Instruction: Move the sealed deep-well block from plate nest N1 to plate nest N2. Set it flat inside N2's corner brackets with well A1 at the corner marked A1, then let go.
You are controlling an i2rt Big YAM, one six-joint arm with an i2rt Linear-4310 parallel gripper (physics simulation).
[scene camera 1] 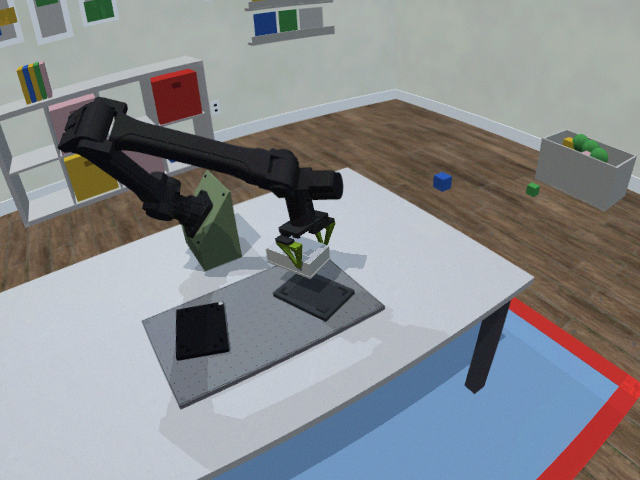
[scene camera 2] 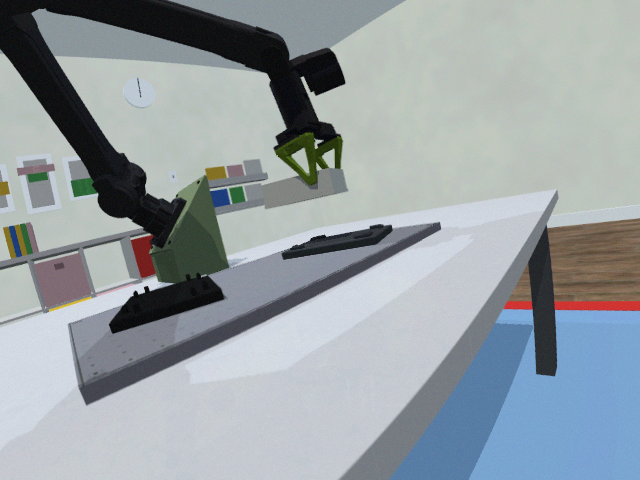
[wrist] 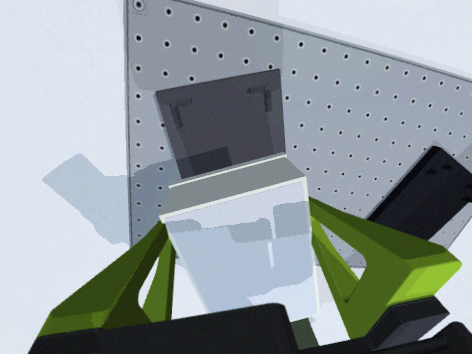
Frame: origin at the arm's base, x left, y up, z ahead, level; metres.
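Where they show: gripper, between the fingertips: (scene camera 1: 311,258) (scene camera 2: 326,182) (wrist: 238,210); arm's base, origin of its link: (scene camera 1: 199,214) (scene camera 2: 170,224).
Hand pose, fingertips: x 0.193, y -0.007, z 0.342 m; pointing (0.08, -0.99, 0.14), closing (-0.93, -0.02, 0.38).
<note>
Things, the pixels of their top centre, and the offset from my fingertips. Level surfaces: height alone.
- sealed deep-well block, centre of its top: (wrist: 255,277) (scene camera 2: 302,175) (scene camera 1: 297,245) dx -0.020, dy +0.022, dz -0.035 m
- small white mark, centre of its top: (scene camera 1: 220,303) dx -0.224, dy -0.097, dz -0.067 m
- grey perforated board, centre of its top: (scene camera 2: 267,270) (wrist: 339,182) (scene camera 1: 258,315) dx -0.151, dy -0.109, dz +0.006 m
- white table, height of its surface: dy -0.122 m
The sealed deep-well block (scene camera 1: 313,267) (scene camera 2: 293,193) (wrist: 245,252) is pale, with a clear glossy top. My gripper (scene camera 1: 312,254) (scene camera 2: 325,175) (wrist: 238,210) has green fingers and is shut on the block's two sides, holding it in the air, roughly level. The block hangs above and partly behind the dark grey nest, N1 (scene camera 1: 312,297) (scene camera 2: 341,244) (wrist: 225,117), whose corner brackets show. The black nest, N2 (scene camera 1: 201,330) (scene camera 2: 168,305) (wrist: 422,200), holds no block. A small white mark (scene camera 1: 220,303) is at one of its far corners in scene camera 1. Its lettering is not readable.
Both nests are on a grey perforated board (scene camera 1: 258,330) (scene camera 2: 258,291) (wrist: 327,90) on the white table (scene camera 1: 439,273) (scene camera 2: 336,330). The green arm mount (scene camera 1: 222,237) (scene camera 2: 193,242) stands behind the board, between the nests in scene camera 1.
</note>
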